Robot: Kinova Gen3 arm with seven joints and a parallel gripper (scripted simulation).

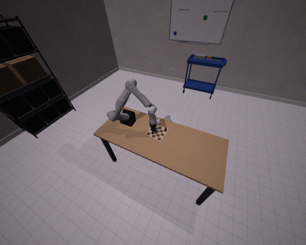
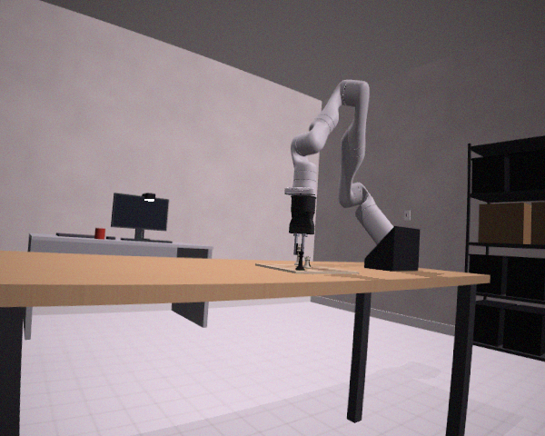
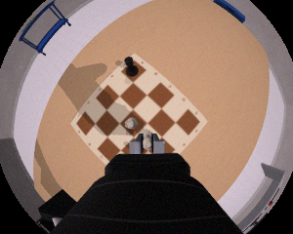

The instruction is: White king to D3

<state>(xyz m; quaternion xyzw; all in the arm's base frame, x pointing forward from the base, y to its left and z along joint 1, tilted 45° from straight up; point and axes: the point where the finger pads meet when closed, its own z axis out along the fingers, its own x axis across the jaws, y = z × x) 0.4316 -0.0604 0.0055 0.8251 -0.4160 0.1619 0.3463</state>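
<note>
My gripper is now 20 mm above the white king. The rest, counted from my hand: chessboard 50 mm below, 40 mm to the left.
</note>
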